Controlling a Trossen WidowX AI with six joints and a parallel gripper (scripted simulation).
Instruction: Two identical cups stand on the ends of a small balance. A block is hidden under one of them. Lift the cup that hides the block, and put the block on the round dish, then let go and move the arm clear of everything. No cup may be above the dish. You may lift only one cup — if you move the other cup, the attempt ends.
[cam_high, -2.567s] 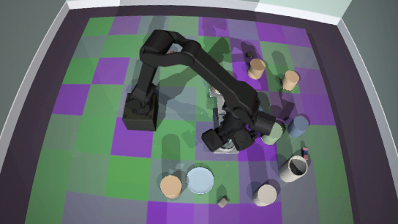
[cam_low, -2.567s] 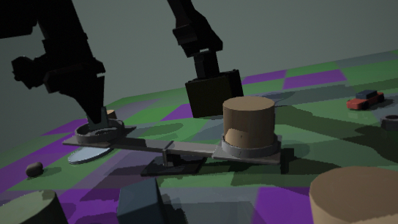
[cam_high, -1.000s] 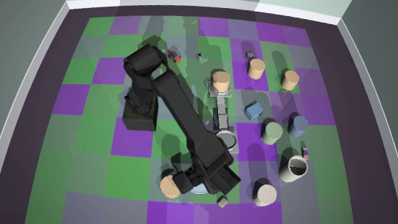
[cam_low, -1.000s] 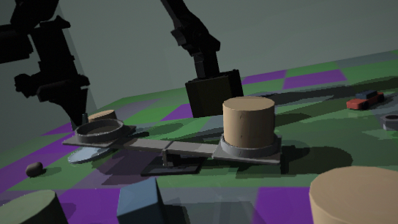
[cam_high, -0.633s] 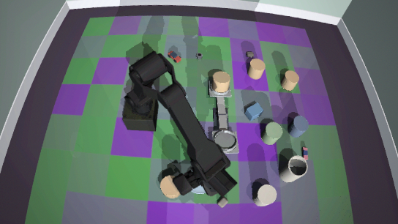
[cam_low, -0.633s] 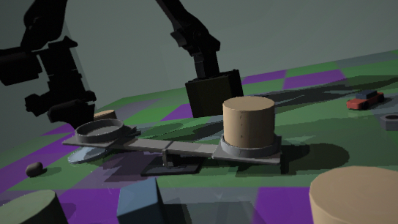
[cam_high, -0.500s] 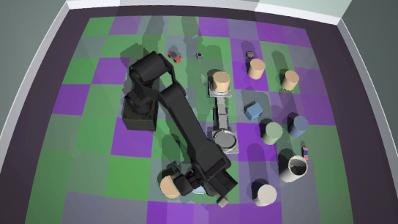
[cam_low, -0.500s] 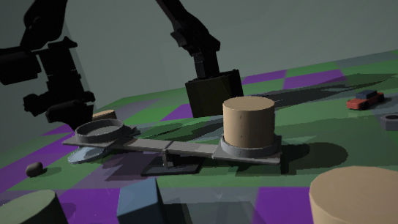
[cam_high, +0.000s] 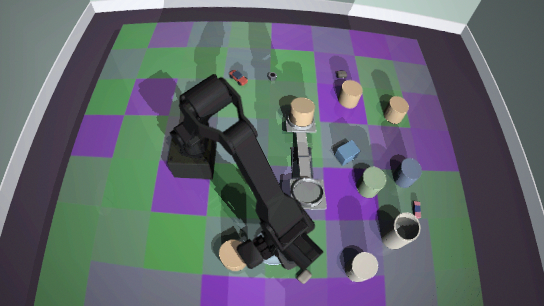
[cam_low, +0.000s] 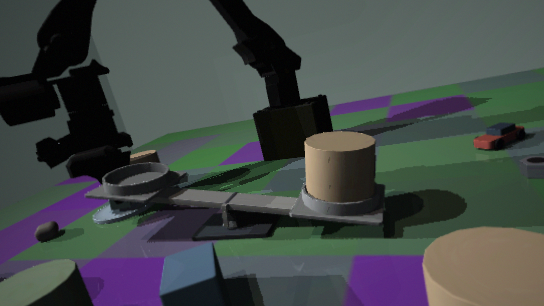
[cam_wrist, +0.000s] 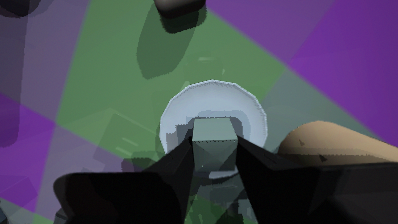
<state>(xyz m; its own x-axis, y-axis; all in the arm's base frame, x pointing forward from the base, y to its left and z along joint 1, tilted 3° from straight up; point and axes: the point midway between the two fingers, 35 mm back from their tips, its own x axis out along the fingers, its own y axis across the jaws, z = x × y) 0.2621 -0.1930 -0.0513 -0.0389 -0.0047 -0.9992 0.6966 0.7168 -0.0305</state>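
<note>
Now: the grey-green block right at my gripper tip. Round my gripper tip: cream cylinder 22 cm ahead, 3 cm to the right, 2 cm above; balance 3 cm ahead, 26 cm to the left, 2 cm above; pale blue round dish 1 cm below.
</note>
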